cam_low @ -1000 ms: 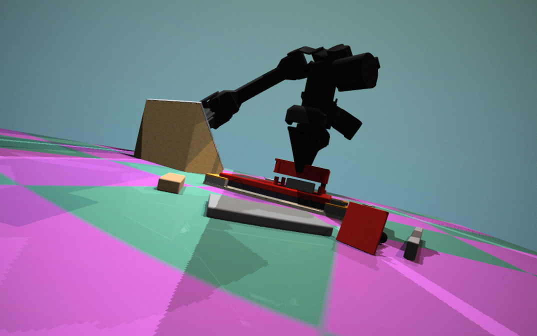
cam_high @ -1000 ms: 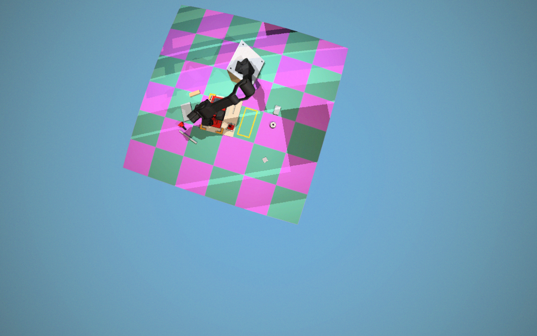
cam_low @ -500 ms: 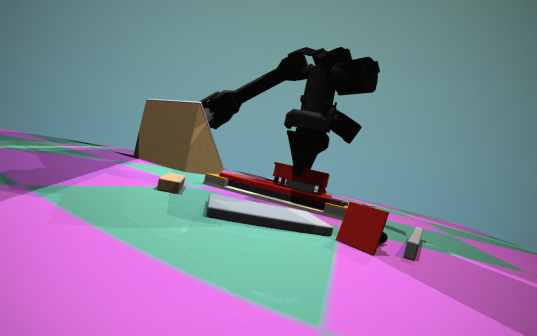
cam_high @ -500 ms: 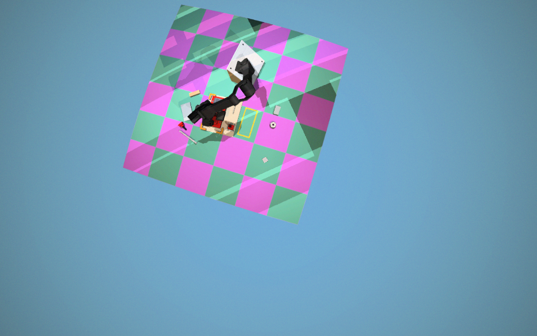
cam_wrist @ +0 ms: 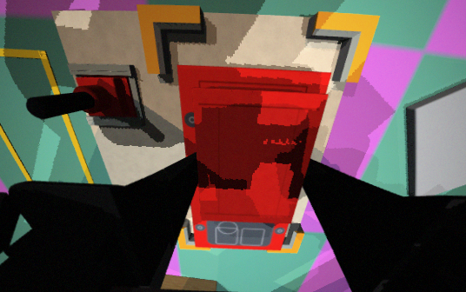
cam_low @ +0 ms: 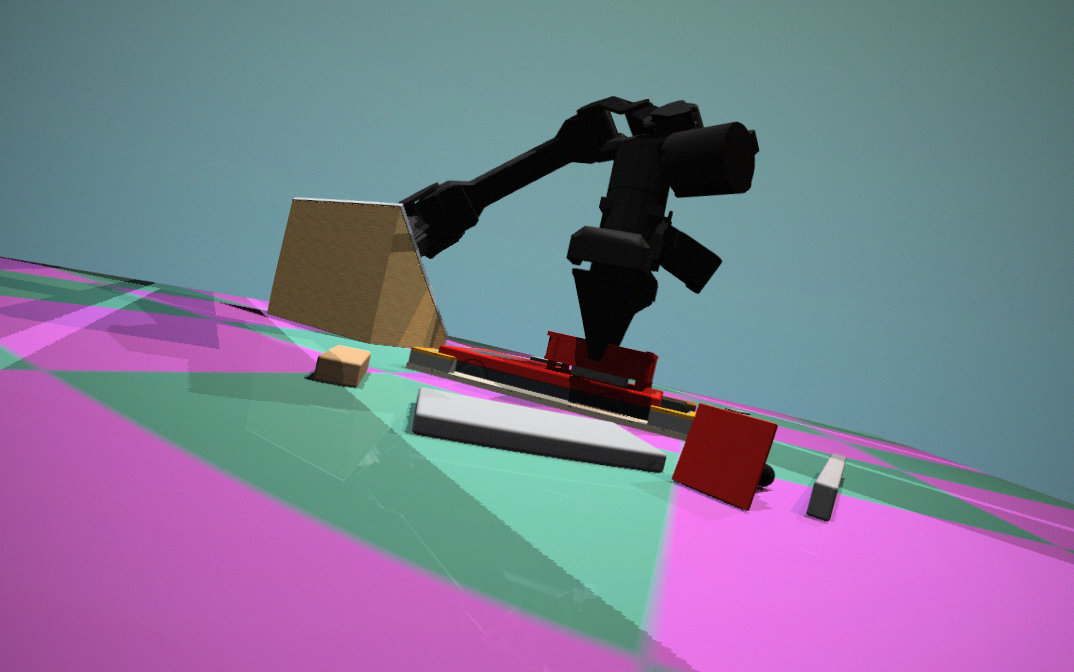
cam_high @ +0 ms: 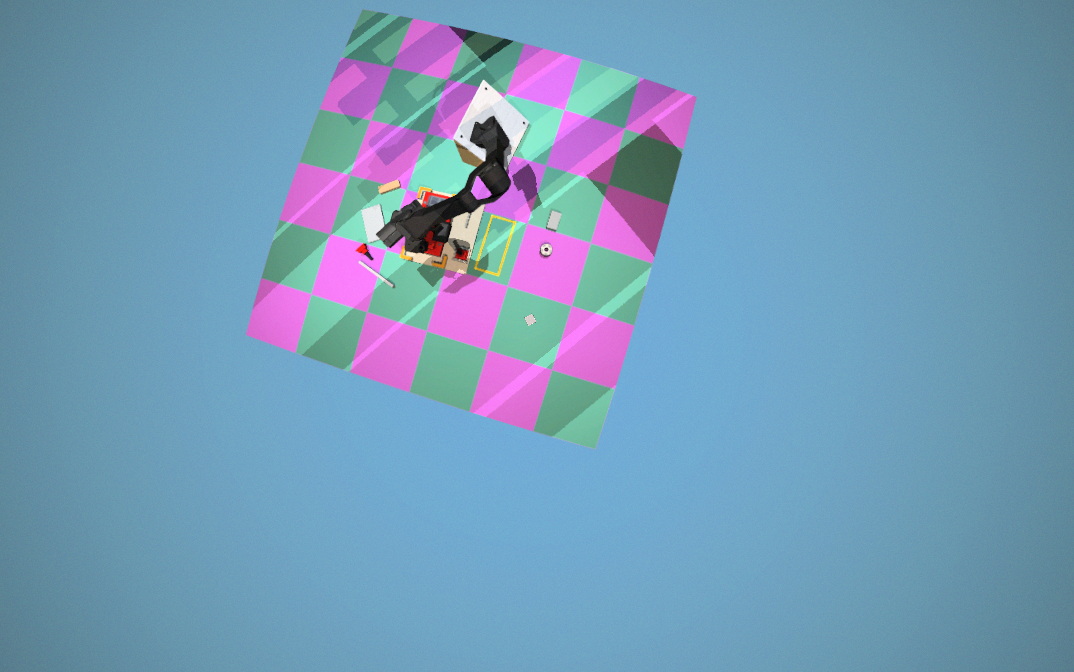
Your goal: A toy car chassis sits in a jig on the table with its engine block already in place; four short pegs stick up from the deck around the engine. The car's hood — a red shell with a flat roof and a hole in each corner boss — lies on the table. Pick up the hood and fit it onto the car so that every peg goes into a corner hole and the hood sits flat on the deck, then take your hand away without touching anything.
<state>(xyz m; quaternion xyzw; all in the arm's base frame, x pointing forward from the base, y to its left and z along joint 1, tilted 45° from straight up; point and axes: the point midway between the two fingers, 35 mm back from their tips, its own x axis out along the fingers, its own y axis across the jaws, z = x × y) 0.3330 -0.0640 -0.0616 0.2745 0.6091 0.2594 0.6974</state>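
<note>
Now: the grey engine block 10 mm to the left of my gripper tip and 20 mm below it. From my gripper tip the other things lie so: beige jig 20 mm behind, 20 mm to the left, 30 mm below; then red hood 10 mm above; then grey slab 10 mm ahead, 200 mm to the right, 40 mm below.
</note>
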